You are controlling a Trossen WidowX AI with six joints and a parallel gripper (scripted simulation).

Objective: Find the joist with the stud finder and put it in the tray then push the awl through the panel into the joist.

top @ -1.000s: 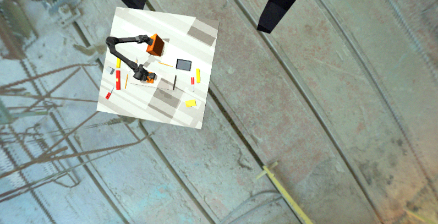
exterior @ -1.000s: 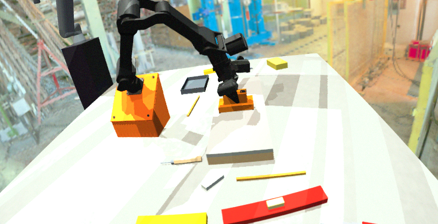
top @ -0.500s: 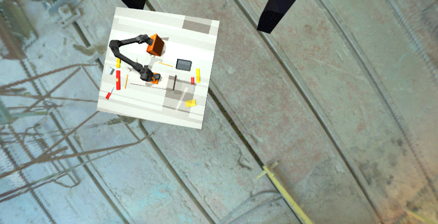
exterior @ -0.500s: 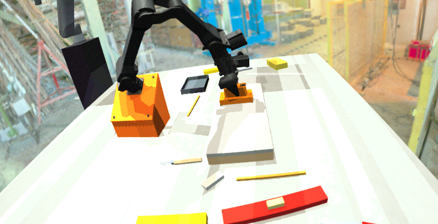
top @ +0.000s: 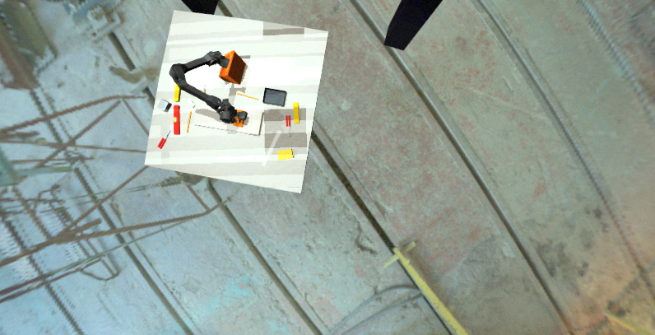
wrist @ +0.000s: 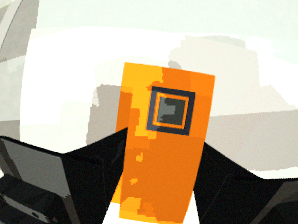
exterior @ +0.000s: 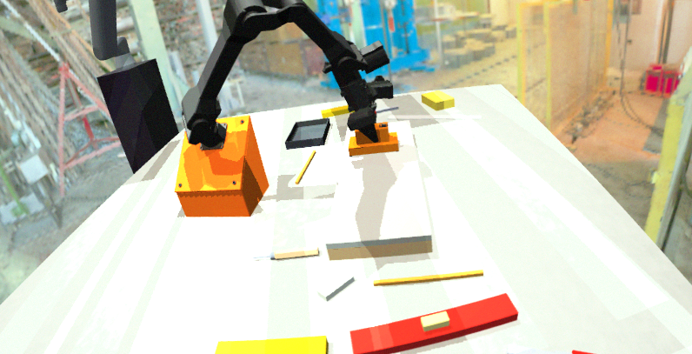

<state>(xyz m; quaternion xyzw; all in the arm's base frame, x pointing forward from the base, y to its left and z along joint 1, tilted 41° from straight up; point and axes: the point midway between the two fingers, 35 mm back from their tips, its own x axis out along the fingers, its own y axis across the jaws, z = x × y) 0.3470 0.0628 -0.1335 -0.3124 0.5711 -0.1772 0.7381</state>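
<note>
Now: the dark tray 24 cm behind my gripper tip, 20 cm to the left of it and 5 cm below it. From my gripper tip the other things lie so: yellow block: 17 cm ahead, 40 cm to the left, 5 cm below; awl: 15 cm behind, 36 cm to the right, 6 cm below; stud finder: 1 cm ahead, 2 cm above.
</note>
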